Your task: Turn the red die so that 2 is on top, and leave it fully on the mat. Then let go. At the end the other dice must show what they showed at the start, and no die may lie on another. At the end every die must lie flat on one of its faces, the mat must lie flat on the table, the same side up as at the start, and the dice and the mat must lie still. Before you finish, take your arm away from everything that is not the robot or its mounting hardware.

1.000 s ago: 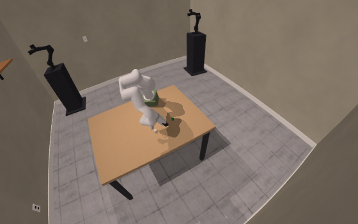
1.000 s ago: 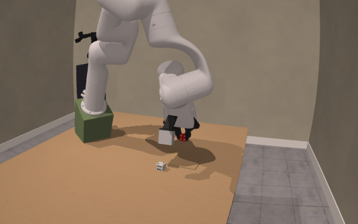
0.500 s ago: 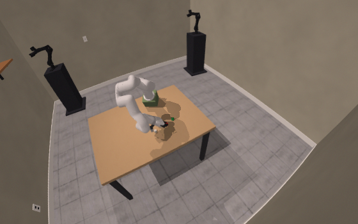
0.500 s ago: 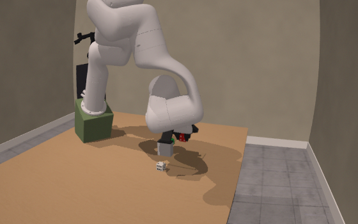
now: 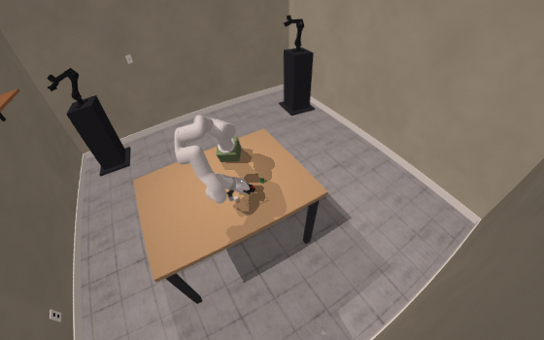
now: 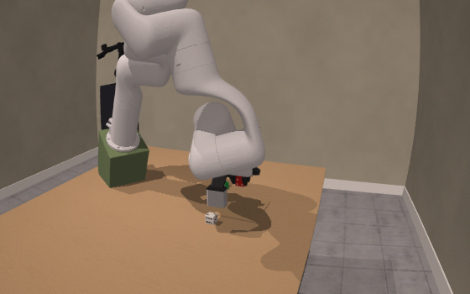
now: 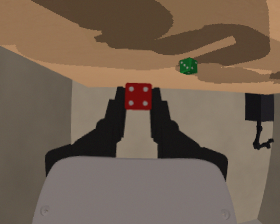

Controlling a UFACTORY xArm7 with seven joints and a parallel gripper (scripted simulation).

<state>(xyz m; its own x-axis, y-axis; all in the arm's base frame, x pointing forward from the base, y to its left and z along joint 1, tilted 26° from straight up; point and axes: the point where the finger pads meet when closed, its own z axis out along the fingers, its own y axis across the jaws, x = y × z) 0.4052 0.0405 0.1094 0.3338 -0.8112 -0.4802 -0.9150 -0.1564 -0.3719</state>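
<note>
Now: the tan mat 100 mm below my hand and 10 mm to the left of it. Also, from my hand: green die 120 mm to the left, 100 mm behind, 90 mm below; then white die 100 mm to the right, 90 mm below, 30 mm behind; then red die 20 mm below, 10 mm to the left.
</note>
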